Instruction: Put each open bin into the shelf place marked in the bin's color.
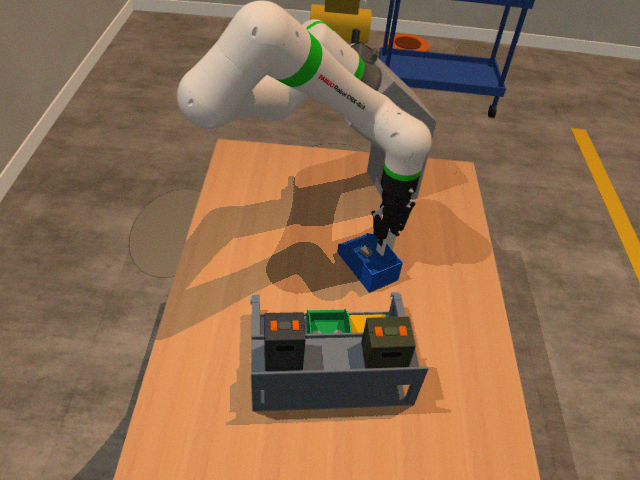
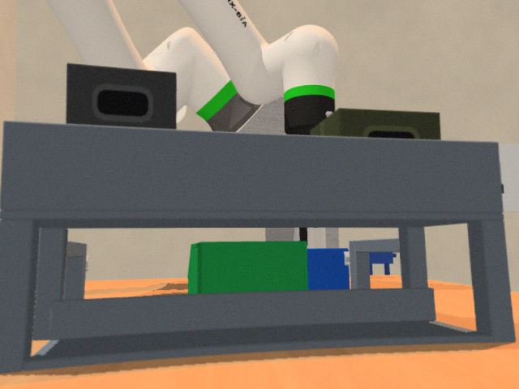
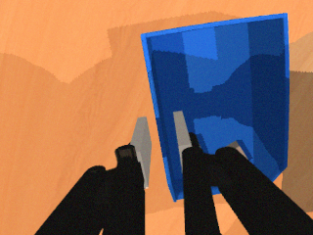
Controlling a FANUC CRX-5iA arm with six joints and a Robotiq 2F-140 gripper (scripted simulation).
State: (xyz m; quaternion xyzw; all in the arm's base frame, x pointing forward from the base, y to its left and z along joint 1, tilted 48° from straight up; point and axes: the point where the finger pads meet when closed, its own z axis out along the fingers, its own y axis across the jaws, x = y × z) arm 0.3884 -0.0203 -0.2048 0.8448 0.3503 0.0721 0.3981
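The blue bin is 2 cm ahead of my hand, 4 cm to the right of it and 4 cm below it. Also, from my hand: black box 43 cm ahead, 23 cm to the right, 8 cm above; olive box 39 cm ahead, 7 cm above; green bin 31 cm ahead, 13 cm to the right, 4 cm below.
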